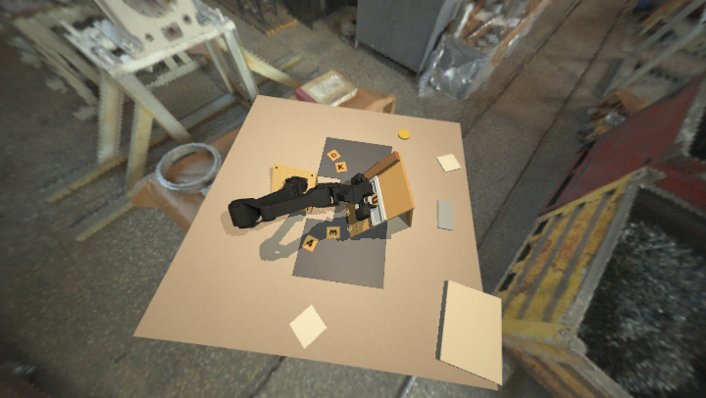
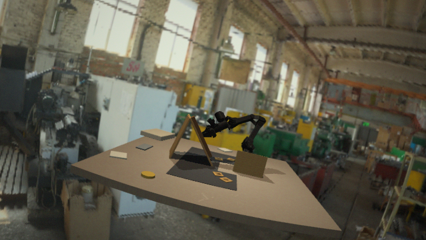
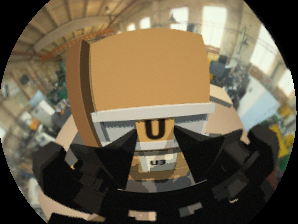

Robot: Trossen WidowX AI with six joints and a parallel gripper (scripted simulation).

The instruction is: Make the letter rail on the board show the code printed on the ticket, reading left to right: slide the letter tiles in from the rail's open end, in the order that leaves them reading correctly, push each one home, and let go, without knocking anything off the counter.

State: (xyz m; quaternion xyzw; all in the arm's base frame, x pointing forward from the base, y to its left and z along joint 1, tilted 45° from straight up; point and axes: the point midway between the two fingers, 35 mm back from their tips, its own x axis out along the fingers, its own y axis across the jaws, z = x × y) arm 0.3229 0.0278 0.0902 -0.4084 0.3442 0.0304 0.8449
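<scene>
Right now the white ticket is 4 cm behind my gripper tip, 2 cm to the right of it and 8 cm below it. From my gripper tip the other things lie so: letter tile: 15 cm behind, 13 cm to the right, 16 cm below; orange tile marked u: right at my gripper tip; dark mat: 14 cm behind, 5 cm to the left, 16 cm below.
</scene>
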